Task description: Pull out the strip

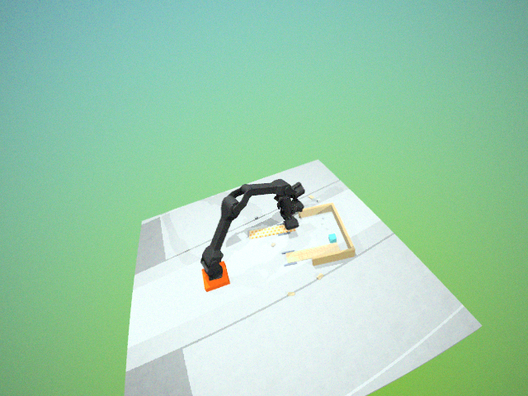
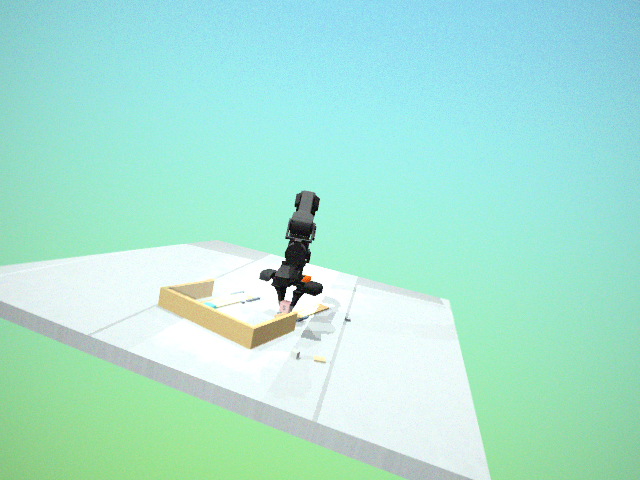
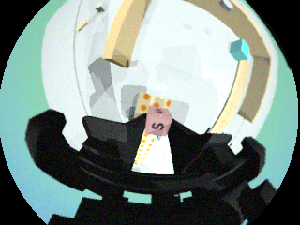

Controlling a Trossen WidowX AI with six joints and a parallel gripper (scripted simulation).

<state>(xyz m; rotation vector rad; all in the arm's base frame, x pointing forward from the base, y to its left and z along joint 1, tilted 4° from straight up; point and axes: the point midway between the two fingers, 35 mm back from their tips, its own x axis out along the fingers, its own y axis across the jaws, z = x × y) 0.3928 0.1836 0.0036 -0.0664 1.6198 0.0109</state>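
The orange dotted strip lies 90 mm behind my gripper tip, 20 mm to the left of it and 20 mm below it. Round my gripper tip: pink labelled cube 10 mm above.
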